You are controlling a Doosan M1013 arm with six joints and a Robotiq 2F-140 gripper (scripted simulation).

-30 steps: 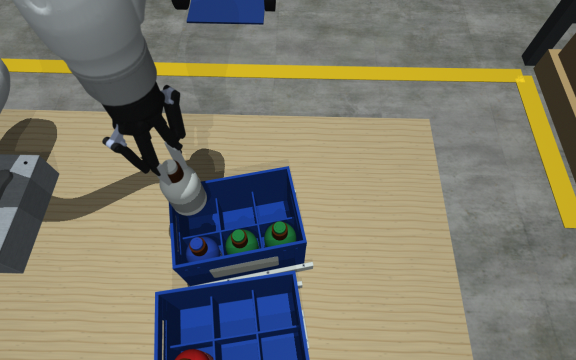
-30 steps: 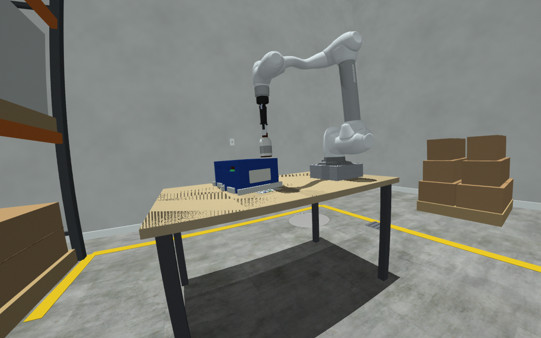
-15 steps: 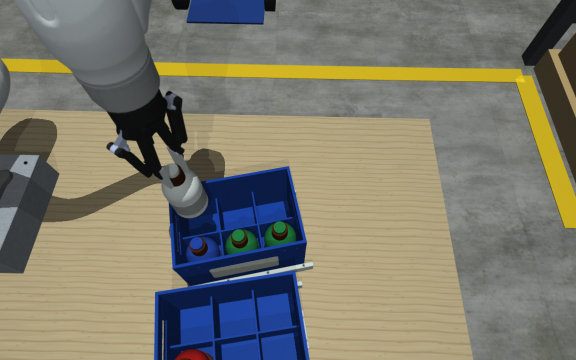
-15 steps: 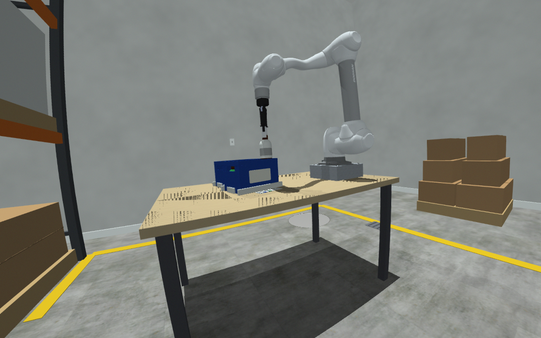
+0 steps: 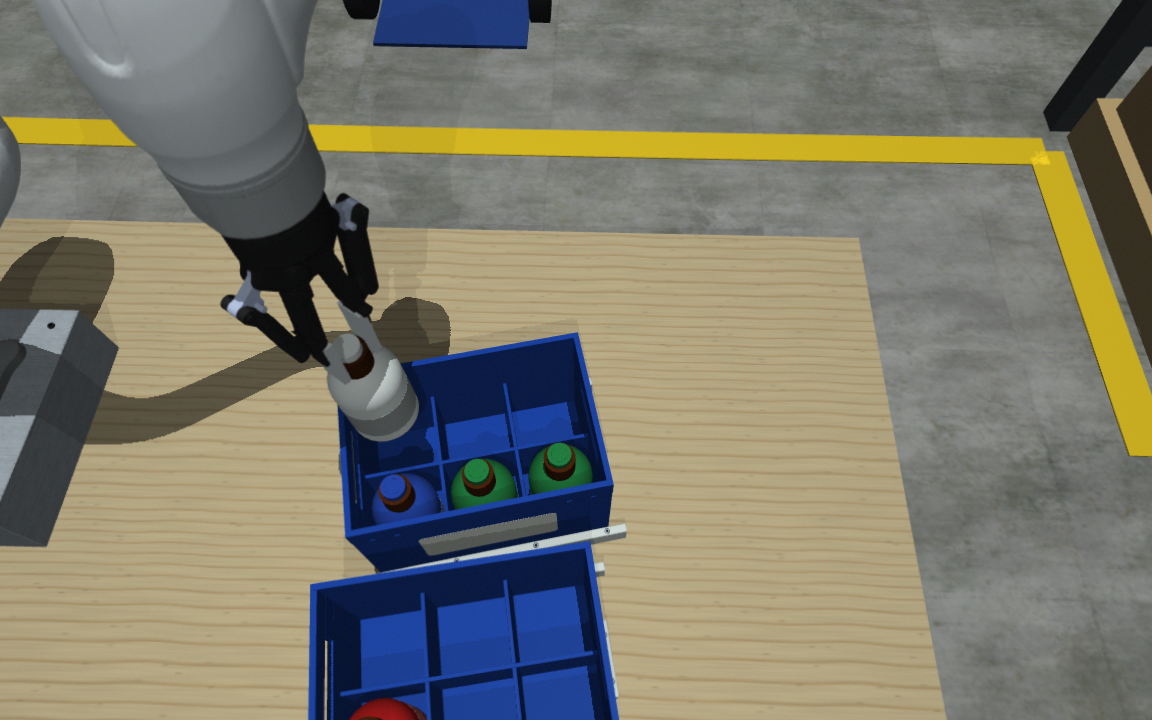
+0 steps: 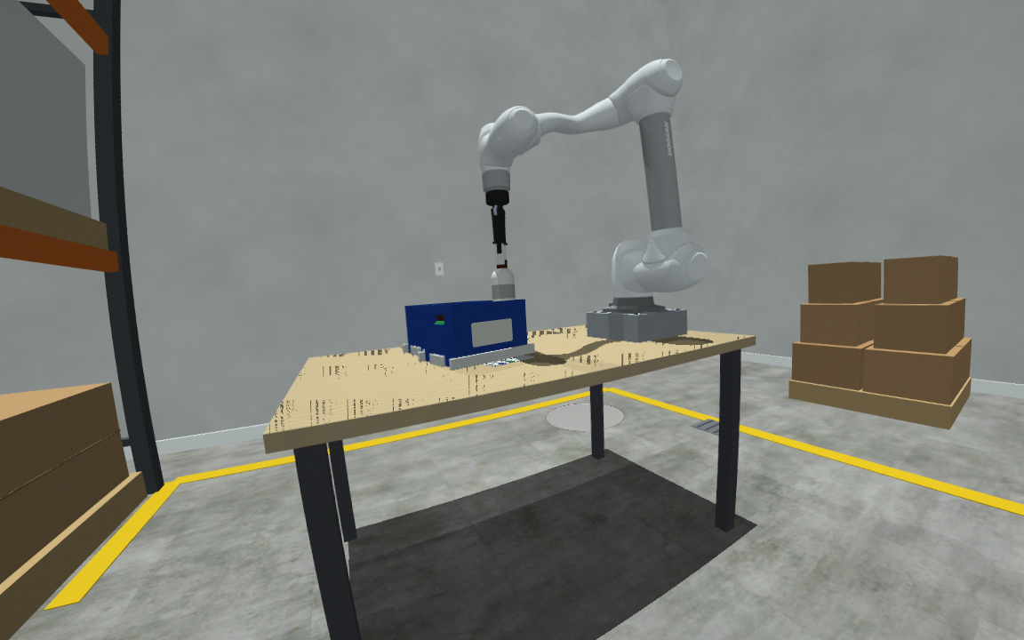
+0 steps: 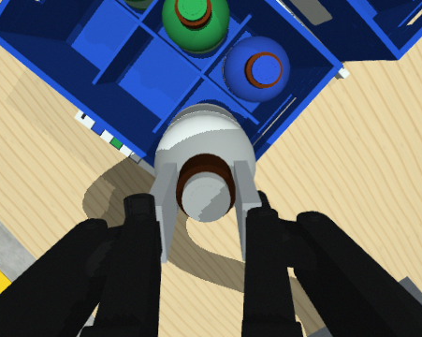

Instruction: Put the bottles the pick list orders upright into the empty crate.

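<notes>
Now: the white bottle 80 mm below my hand. From my hand the other things lie so: pick list: 320 mm below, 110 mm to the left, 50 mm ahead; blue bottle: 230 mm below, 80 mm to the right, 20 mm ahead; red bottle: 310 mm to the right, 230 mm below, 30 mm ahead.
</notes>
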